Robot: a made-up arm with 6 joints.
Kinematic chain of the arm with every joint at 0, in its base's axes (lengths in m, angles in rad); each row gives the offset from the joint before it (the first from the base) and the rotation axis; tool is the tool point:
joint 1: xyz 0 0 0.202 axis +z
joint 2: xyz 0 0 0 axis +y
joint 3: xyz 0 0 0.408 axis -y
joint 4: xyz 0 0 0 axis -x
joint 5: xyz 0.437 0 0 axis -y
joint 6: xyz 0 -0.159 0 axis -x
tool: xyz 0 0 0
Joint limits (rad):
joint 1: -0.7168..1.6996
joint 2: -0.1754..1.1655
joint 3: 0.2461..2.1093
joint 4: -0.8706..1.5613
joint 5: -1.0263..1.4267
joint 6: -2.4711..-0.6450
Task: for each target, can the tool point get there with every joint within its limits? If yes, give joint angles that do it. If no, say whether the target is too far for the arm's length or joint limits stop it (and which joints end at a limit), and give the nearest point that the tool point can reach.
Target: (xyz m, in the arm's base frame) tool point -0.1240 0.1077 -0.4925
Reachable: no: joint limits stop it (at a limit: joint 1, joint 2, joint 3, joint 4) | nearest point 0.0318 0.5519 -0.0584 | short by 0.640 m
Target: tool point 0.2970 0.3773 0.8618
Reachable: yes | joints 1.1638 0.2534 1.1110 -0.6829 0.4736 -1.4337
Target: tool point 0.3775 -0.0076 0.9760
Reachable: yes | joints 0.3852 0.3946 1.6460 -0.3585 1.0688 -1.9114
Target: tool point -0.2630 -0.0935 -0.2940
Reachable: no: joint limits stop it (at a limit: joint 1, joint 2, joint 3, joint 4) | nearest point 0.3422 -0.4341 -0.0584 | short by 0.733 m
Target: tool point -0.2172 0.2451 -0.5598
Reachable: no: joint limits stop it (at a limit: joint 1, joint 2, joint 3, joint 4) | nearest point 0.0318 0.5519 -0.0584 | short by 0.638 m
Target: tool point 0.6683 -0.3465 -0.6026
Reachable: no: too far | nearest point 0.4907 -0.2544 -0.0584 | short by 0.580 m
